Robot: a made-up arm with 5 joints. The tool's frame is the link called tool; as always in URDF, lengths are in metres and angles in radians. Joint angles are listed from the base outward.
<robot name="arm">
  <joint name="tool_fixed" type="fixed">
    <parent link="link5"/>
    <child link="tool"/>
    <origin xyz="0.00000 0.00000 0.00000" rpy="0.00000 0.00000 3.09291"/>
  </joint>
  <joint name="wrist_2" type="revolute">
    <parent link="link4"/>
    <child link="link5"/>
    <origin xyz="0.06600 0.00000 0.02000" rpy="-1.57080 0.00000 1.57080"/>
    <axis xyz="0 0 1"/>
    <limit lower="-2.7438" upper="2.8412"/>
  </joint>
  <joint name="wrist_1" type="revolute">
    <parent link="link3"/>
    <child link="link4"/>
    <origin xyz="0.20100 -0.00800 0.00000" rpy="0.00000 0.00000 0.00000"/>
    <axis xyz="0 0 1"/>
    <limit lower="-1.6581" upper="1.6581"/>
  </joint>
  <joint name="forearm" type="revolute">
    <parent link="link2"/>
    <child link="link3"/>
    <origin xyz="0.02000 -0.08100 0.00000" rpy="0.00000 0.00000 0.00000"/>
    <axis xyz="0 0 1"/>
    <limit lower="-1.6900" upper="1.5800"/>
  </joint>
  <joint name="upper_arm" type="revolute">
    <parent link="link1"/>
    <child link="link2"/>
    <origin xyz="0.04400 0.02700 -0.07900" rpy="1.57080 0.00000 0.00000"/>
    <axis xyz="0 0 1"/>
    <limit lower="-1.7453" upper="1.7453"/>
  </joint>
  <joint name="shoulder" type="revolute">
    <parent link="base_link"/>
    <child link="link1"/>
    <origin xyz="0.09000 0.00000 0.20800" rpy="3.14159 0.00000 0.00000"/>
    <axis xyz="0 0 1"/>
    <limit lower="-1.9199" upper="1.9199"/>
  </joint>
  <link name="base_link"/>
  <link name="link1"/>
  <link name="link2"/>
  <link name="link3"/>
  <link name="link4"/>
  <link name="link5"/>
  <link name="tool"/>
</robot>
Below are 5 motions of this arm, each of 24 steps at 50 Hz.
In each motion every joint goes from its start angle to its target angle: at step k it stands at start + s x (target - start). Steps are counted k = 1, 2, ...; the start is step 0. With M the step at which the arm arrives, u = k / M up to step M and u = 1 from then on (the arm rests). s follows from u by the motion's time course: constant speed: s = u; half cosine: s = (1 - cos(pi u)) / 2; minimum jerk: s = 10 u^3 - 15 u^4 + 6 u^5.
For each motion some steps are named. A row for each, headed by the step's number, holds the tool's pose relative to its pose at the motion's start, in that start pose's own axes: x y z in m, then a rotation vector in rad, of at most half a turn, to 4 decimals.
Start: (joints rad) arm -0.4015 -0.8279 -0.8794 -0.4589 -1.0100
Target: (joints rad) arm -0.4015 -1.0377 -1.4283 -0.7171 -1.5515
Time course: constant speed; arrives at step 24
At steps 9, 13, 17, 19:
9: 0.0421 0.0750 -0.0107 0.3502 -0.1525 -0.2006
13: 0.0609 0.1083 -0.0072 0.5163 -0.1975 -0.2858
17: 0.0791 0.1408 0.0012 0.6877 -0.2282 -0.3668
19: 0.0880 0.1565 0.0072 0.7753 -0.2379 -0.4051

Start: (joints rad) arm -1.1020 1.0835 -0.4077 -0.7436 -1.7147
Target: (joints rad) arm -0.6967 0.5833 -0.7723 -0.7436 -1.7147
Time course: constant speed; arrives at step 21
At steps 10, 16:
10: 0.0474 0.1297 -0.0197 0.4388 -0.1051 0.0525
16: 0.0709 0.2098 -0.0032 0.6970 -0.1595 0.1216

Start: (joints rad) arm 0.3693 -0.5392 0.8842 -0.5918 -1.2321
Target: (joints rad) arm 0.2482 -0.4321 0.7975 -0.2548 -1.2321
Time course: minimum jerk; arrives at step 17
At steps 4, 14, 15, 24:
4: -0.0035 -0.0014 -0.0006 -0.0274 0.0191 -0.0025
14: -0.0388 -0.0148 -0.0016 -0.2947 0.2093 -0.0088
15: -0.0399 -0.0152 -0.0014 -0.3032 0.2155 -0.0085
24: -0.0405 -0.0153 -0.0014 -0.3073 0.2185 -0.0083

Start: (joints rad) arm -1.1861 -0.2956 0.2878 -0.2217 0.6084
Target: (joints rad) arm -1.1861 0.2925 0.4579 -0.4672 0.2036
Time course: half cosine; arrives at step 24
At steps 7, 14, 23, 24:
7: -0.0319 0.0200 -0.0015 0.0499 0.0871 -0.0791
14: -0.1005 0.0630 0.0135 0.1356 0.2938 -0.2526
23: -0.1523 0.0954 0.0441 0.1802 0.4813 -0.3942
24: -0.1528 0.0958 0.0446 0.1805 0.4836 -0.3958

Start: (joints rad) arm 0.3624 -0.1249 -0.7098 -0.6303 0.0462
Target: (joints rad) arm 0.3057 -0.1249 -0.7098 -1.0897 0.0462
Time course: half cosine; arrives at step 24
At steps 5, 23, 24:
5: 0.0031 0.0011 0.0001 0.0006 -0.0475 -0.0058
23: 0.0290 0.0091 0.0068 -0.0058 -0.4573 -0.0565
24: 0.0291 0.0091 0.0068 -0.0059 -0.4593 -0.0568

